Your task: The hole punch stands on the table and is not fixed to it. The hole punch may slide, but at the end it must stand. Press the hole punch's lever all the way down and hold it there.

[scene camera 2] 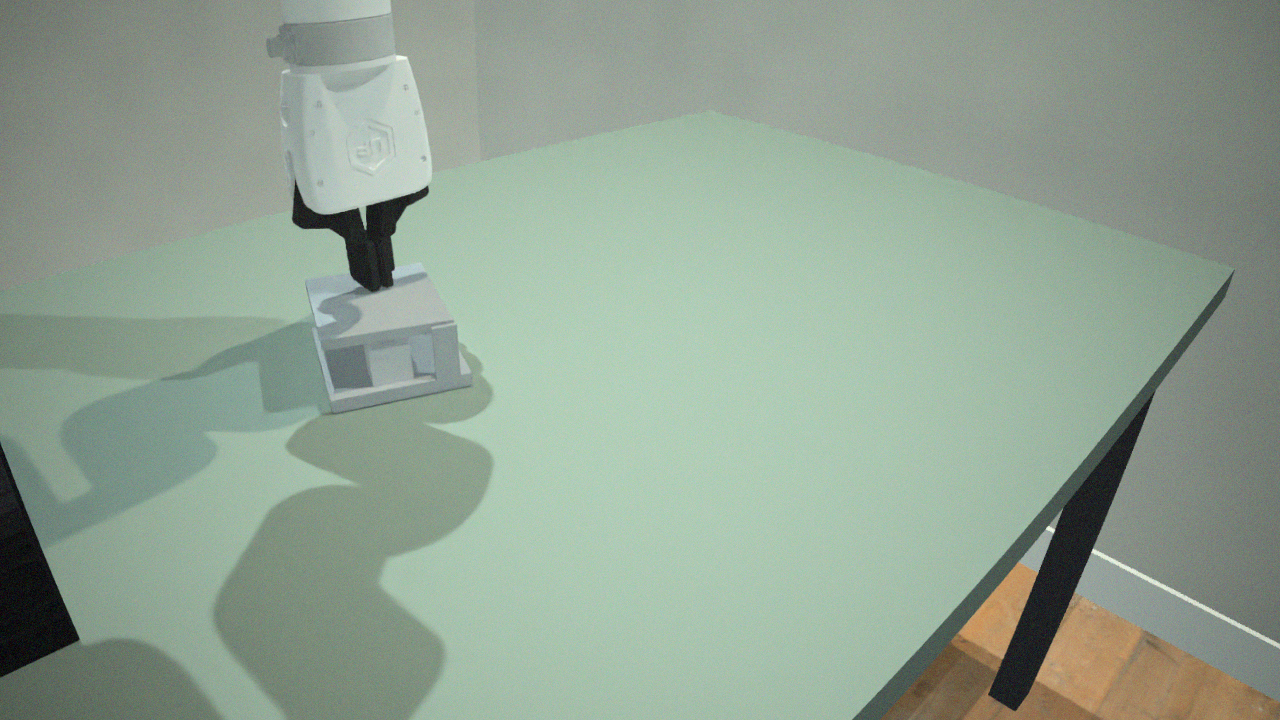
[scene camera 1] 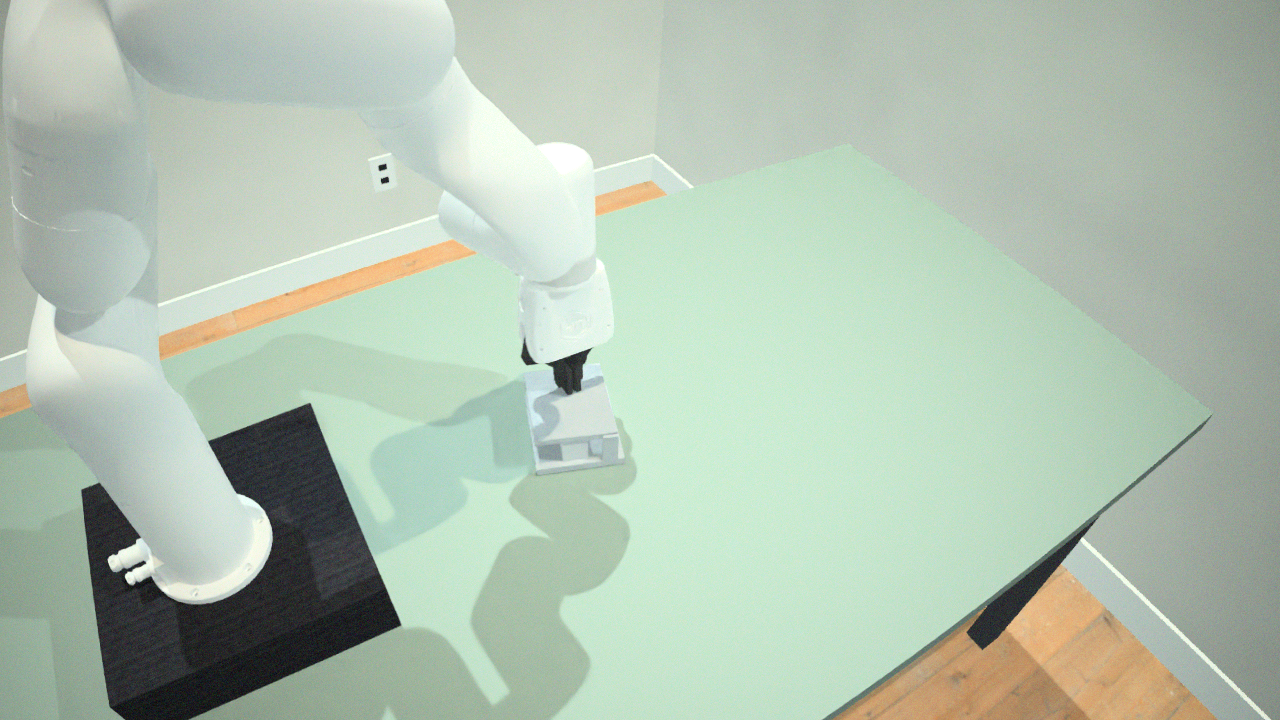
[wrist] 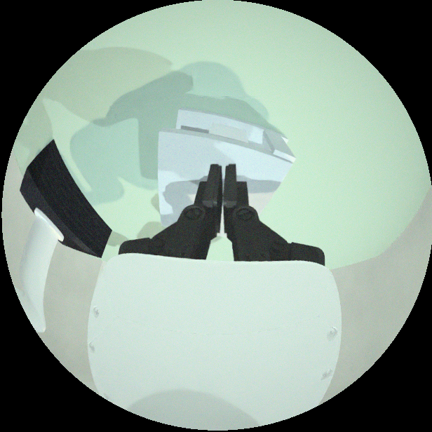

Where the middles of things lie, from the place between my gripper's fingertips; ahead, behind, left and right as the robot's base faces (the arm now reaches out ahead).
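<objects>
The pale grey hole punch [scene camera 2: 365, 375] is 20 mm to the right of my hand, 10 mm behind it and 30 mm below it. With respect to the lever [scene camera 2: 345, 313], my gripper is 10 mm past it, 20 mm to the left of it and 10 mm above it.
</objects>
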